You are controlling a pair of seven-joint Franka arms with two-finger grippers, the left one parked.
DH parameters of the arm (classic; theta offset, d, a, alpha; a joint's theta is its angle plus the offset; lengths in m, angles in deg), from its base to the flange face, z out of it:
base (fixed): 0 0 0 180
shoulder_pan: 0 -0.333 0 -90
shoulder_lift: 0 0 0 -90
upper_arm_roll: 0 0.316 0.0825 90
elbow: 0 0 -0.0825 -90
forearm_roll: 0 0.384 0 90
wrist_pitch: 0 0 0.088 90
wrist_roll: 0 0.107 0 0
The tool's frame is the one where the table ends.
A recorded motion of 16 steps. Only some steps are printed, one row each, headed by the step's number.
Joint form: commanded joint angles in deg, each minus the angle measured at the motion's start. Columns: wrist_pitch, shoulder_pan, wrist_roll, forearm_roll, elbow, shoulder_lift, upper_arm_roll.
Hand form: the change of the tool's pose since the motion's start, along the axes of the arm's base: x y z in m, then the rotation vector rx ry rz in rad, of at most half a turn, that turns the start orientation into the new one. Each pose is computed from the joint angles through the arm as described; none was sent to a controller.
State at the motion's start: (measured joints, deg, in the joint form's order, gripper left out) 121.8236 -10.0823 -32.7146 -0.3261 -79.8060 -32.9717 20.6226
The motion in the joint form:
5: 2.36 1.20 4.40 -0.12 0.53 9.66 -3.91
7: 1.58 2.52 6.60 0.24 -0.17 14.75 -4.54
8: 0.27 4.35 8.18 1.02 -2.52 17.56 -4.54
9: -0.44 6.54 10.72 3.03 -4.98 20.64 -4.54
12: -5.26 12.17 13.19 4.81 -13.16 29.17 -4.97
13: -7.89 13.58 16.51 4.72 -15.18 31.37 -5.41
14: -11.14 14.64 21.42 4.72 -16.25 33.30 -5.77
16: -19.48 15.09 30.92 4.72 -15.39 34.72 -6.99
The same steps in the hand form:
5: 0.0052 -0.0523 0.1209 0.0313 -0.1979 -0.1609
7: -0.0076 -0.0756 0.1730 0.0461 -0.2505 -0.2284
8: -0.0155 -0.0961 0.1817 0.0413 -0.2296 -0.2823
9: -0.0241 -0.1191 0.1931 0.0631 -0.2064 -0.3646
12: -0.0571 -0.1815 0.2013 0.0154 -0.1294 -0.4988
13: -0.0681 -0.2004 0.2003 -0.0061 -0.0832 -0.5806
14: -0.0797 -0.2144 0.2036 -0.0195 -0.0316 -0.6825
16: -0.0958 -0.2312 0.2092 -0.0546 0.0904 -0.8608

